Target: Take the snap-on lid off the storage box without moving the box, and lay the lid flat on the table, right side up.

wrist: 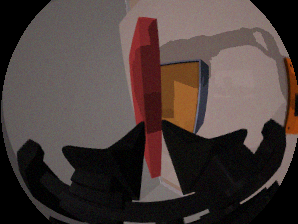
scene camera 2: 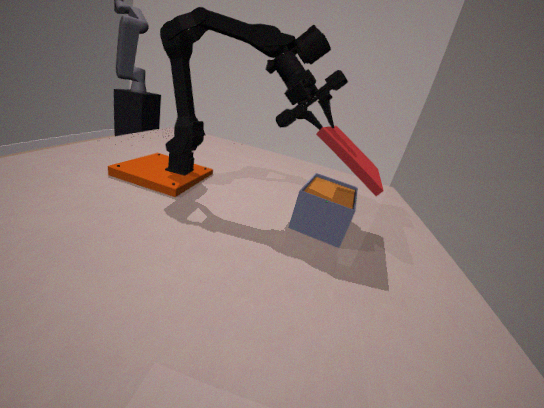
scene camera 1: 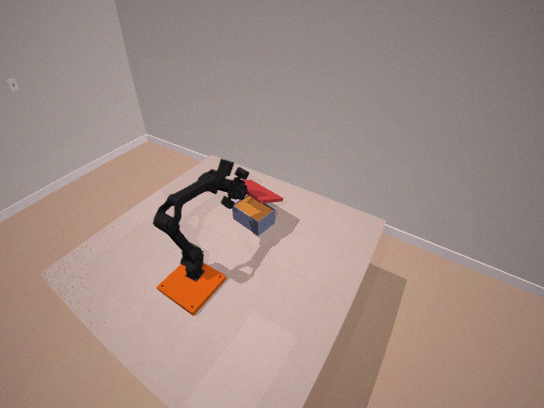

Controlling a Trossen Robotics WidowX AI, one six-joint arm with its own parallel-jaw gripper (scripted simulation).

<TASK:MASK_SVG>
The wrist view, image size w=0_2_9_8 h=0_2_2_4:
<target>my gripper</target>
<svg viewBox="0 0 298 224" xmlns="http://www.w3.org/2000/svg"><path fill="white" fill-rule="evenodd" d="M49 217L49 221L51 221L52 224L67 224L67 222L56 220L56 218L53 218L52 216ZM286 128L273 119L265 121L263 140L254 153L243 144L245 128L205 139L162 119L166 149L181 192L193 193L174 200L140 201L145 121L109 148L61 148L65 159L76 169L71 186L47 167L43 148L32 139L17 151L21 179L37 201L65 217L88 224L185 224L184 217L205 209L210 213L189 224L249 224L269 204L279 188L278 181L269 189L265 186L245 204L239 202L257 192L281 167Z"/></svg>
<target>red lid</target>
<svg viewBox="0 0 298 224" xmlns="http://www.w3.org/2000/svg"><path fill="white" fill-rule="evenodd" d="M142 16L142 18L138 18L136 27L134 27L136 31L134 31L132 44L130 44L129 73L130 81L132 81L134 119L136 119L136 125L140 121L145 121L144 156L150 177L154 179L154 177L161 176L162 104L160 40L158 40L157 20Z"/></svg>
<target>storage box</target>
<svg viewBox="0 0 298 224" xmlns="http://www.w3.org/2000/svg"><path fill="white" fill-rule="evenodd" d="M160 63L162 119L168 120L170 123L176 124L177 127L196 135L205 120L209 91L209 65L201 59Z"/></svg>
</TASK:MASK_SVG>
